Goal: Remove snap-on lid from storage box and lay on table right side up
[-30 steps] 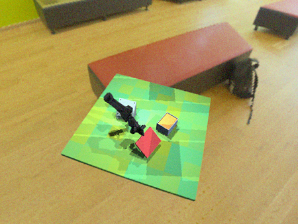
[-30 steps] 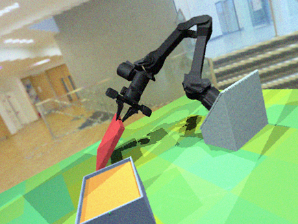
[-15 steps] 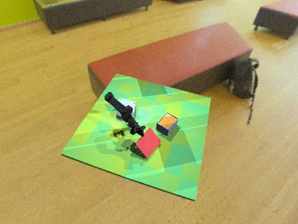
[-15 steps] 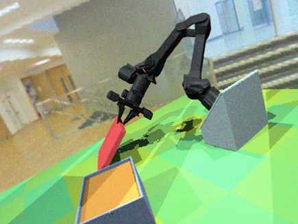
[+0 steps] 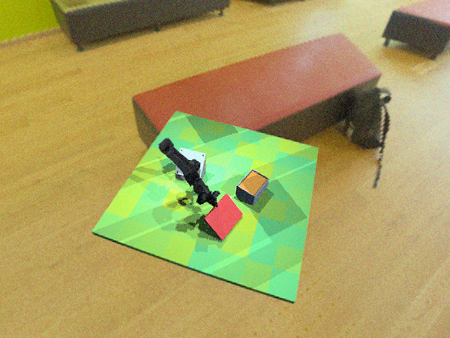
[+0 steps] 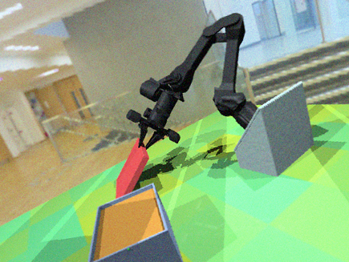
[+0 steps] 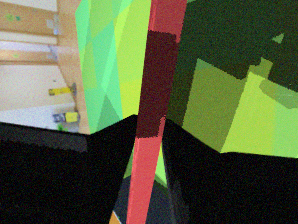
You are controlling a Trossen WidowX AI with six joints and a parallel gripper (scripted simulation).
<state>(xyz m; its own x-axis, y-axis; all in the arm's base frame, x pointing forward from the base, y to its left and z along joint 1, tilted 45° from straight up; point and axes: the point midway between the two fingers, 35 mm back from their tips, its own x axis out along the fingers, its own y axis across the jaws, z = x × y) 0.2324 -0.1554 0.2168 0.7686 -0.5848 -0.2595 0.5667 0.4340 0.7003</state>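
Now: gripper tip 60 mm short of the red lid, 50 mm above it and 20 mm to the left of it. Round my gripper tip: storage box: 300 mm to the left, 160 mm ahead, 70 mm below.
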